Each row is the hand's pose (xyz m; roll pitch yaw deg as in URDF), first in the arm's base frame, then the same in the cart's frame.
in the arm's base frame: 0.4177 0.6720 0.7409 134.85 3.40 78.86
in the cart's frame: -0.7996 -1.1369 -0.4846 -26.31 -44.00 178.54
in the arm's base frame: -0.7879 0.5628 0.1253 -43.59 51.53 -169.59
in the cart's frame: -0.3918 0.1576 -0.5328 169.37 -16.30 55.47
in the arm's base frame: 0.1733 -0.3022 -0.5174 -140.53 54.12 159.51
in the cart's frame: 0.7319 -0.7023 -0.2447 92.04 -30.79 68.42
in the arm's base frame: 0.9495 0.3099 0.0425 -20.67 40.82 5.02
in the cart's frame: -0.0558 -1.4861 -0.0087 95.85 -51.04 -51.40
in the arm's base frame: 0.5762 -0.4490 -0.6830 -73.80 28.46 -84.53
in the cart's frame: 0.9698 -1.0548 -0.0702 81.75 8.53 -5.41
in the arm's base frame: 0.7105 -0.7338 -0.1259 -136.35 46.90 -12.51
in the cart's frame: 0.8528 -1.4034 -0.5939 -19.43 -42.40 -35.26
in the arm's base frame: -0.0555 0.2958 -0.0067 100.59 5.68 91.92
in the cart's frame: -0.0644 -0.5351 -0.3374 -49.86 -40.71 161.18
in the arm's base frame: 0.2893 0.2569 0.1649 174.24 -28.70 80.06
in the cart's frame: -0.1235 -0.9168 -0.3622 8.85 -12.85 -172.36
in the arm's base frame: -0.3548 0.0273 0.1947 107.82 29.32 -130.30
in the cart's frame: 0.0053 -0.3667 -0.7486 -65.35 14.06 34.85
